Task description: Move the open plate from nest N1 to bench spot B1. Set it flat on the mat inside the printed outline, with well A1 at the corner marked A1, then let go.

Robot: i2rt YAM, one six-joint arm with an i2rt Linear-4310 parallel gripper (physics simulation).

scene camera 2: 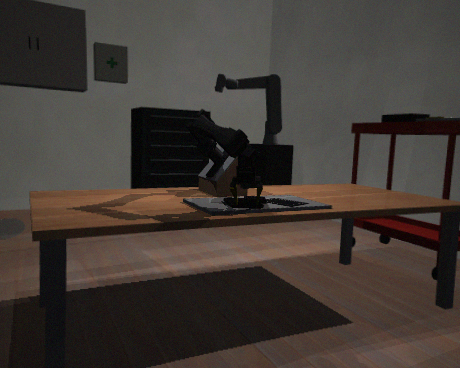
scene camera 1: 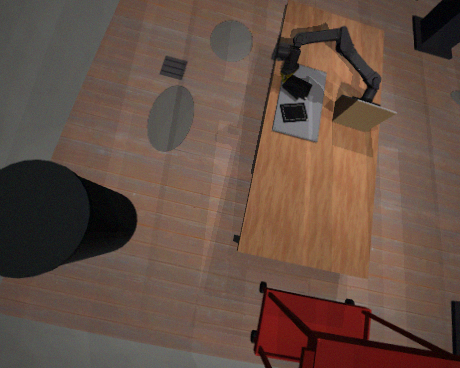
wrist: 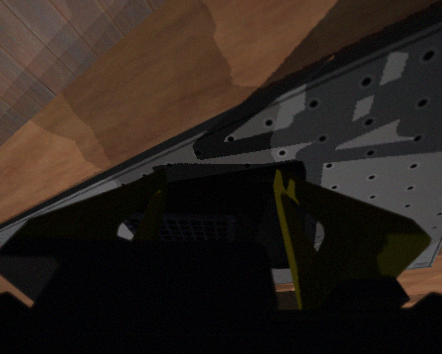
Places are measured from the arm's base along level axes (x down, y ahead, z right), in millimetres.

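Pixels of known places: gripper, fingertip midpoint: (scene camera 2: 246, 204) (scene camera 1: 286, 78) (wrist: 220, 177); arm's base, link origin: (scene camera 2: 221, 161) (scene camera 1: 365, 102).
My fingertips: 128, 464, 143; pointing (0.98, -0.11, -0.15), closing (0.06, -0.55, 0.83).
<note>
For each thing: its top centre in the pictures, then the offset to it from my fingertips, as dx, dy, dz. "spot": a spot on its surface instead. Level surfaces: height alone.
- dark plate, top centre: (wrist: 187, 252) (scene camera 2: 254, 196) (scene camera 1: 294, 87) -19, -50, -67
- dark flat rectangle, surface spot: (scene camera 1: 293, 112) spot: +12, -71, -224
- wooden table, surface height: dx +27
My gripper (scene camera 1: 286, 78) (scene camera 2: 247, 196) (wrist: 220, 177) is open, its yellow fingers pointing down, partly closed in from full width. In the wrist view the fingertips stand over the black nest (wrist: 240, 175) (scene camera 1: 300, 89). The dark plate (wrist: 205, 227) with its grid of wells lies low between the fingers, partly covered by the left finger and the gripper body. No grip on the plate can be made out. In scene camera 1 a dark flat rectangle (scene camera 1: 293, 112) with a pale outline lies beside the nest. The A1 mark cannot be read.
A grey board with holes (scene camera 1: 305, 131) (wrist: 395, 185) carries the nest and the dark rectangle. It lies on the wooden table (scene camera 1: 310, 200) (scene camera 2: 115, 220), near one long edge. A tan panel (scene camera 1: 365, 114) stands near the arm base. A red cart (scene camera 1: 310, 320) (scene camera 2: 405, 128) stands off the table end.
</note>
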